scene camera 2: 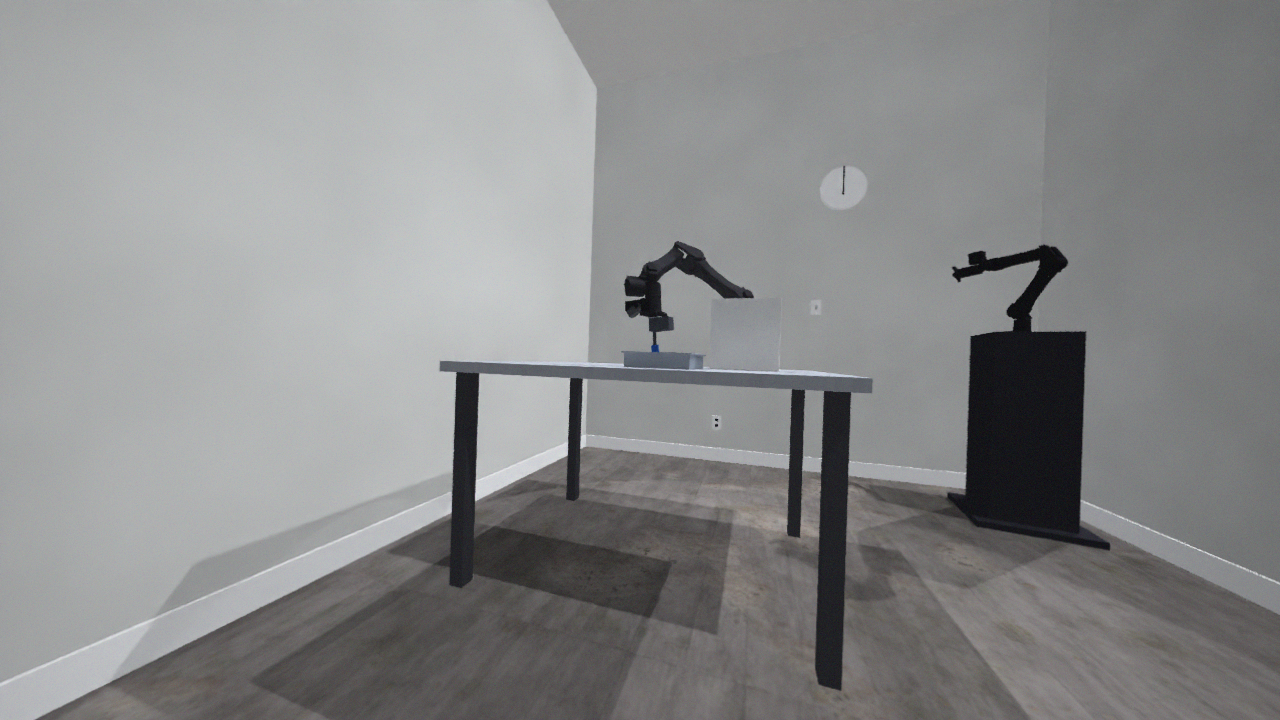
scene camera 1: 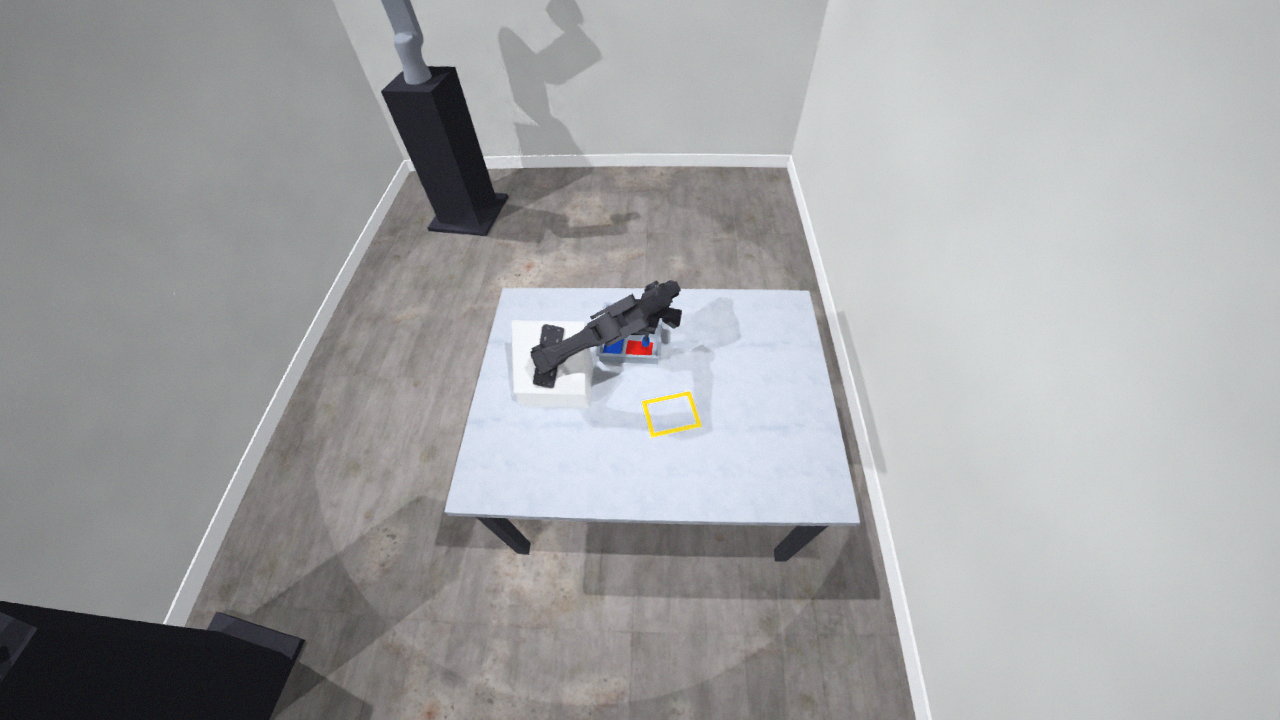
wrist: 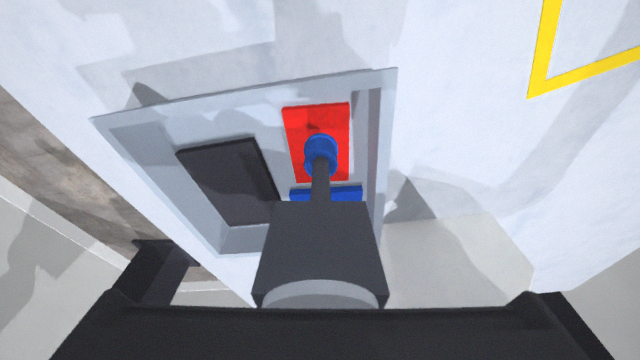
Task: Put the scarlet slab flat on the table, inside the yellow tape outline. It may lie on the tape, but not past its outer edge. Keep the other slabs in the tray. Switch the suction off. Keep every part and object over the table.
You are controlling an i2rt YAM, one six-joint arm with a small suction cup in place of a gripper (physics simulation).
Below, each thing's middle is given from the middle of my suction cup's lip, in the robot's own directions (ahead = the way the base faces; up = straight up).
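Scene:
From my suction cup: black slab (wrist: pixel 233 175), 90 mm behind, 110 mm to the left, 50 mm below; blue slab (wrist: pixel 345 193), 120 mm behind, 50 mm below; grey tray (scene camera 2: pixel 663 360), 60 mm to the left, 70 mm behind, 40 mm below. Scarlet slab (wrist: pixel 301 122): my suction cup 30 mm past it, 50 mm above it.

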